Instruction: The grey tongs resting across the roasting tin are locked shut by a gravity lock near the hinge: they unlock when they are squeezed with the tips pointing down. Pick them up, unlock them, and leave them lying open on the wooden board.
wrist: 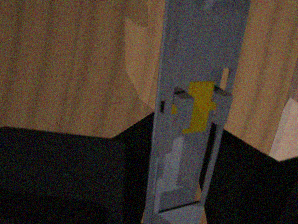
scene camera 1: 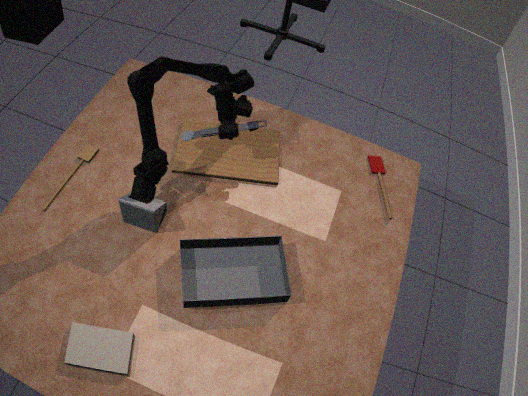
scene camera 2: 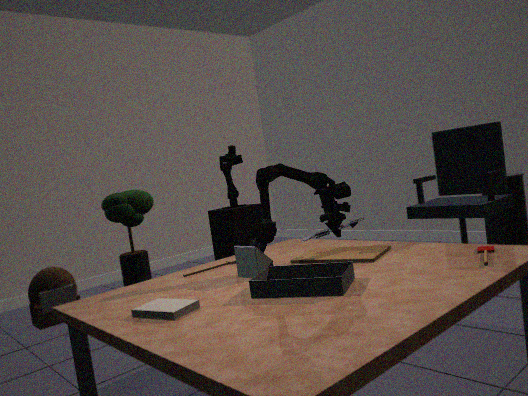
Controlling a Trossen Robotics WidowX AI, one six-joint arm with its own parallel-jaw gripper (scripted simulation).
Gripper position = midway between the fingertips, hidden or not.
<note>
I see my gripper (scene camera 1: 231, 137), a grey block (scene camera 1: 103, 349) and a yellow lock piece (wrist: 202, 91).
The grey block also shows in scene camera 2 (scene camera 2: 162, 309). My gripper shows as well in the wrist view (wrist: 177, 123). The wrist view does not show the grey block: it is out of frame.
</note>
